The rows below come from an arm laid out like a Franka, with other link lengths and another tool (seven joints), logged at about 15 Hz.
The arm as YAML. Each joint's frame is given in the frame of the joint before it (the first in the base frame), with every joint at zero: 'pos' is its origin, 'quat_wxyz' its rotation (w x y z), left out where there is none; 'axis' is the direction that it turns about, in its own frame. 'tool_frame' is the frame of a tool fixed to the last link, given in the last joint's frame.
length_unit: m
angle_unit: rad
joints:
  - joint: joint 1
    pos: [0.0, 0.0, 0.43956]
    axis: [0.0, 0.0, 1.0]
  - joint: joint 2
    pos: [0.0, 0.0, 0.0]
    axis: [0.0, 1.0, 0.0]
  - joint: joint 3
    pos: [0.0, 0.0, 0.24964]
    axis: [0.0, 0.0, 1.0]
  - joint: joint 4
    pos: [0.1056, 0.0, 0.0]
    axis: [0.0, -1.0, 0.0]
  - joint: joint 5
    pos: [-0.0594, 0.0, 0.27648]
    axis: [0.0, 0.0, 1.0]
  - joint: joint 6
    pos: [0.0, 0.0, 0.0]
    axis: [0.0, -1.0, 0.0]
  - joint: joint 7
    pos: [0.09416, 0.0, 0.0]
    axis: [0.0, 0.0, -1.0]
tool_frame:
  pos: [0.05, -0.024, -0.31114]
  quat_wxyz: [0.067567, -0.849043, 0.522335, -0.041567]
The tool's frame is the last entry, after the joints.
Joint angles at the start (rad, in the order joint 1, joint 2, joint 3, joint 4, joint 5, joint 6, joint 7):
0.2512, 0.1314, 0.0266, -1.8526, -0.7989, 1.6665, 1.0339
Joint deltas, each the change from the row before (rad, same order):
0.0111, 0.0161, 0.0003, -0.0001, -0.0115, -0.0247, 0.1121
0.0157, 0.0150, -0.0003, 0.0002, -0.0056, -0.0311, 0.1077
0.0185, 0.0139, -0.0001, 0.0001, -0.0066, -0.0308, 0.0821
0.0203, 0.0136, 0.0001, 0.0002, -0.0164, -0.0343, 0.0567
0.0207, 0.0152, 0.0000, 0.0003, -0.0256, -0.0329, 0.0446
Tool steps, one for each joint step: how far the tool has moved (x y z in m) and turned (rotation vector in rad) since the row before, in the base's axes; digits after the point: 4 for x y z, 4 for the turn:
-0.0096, -0.0022, -0.0014, -0.0257, -0.0563, -0.0749
-0.0116, 0.0002, -0.0014, -0.0262, -0.0515, -0.0724
-0.0097, 0.0022, -0.0007, -0.0285, -0.0354, -0.0505
-0.0074, 0.0019, 0.0022, -0.0391, -0.0189, -0.0290
-0.0045, 0.0016, 0.0041, -0.0470, -0.0139, -0.0147

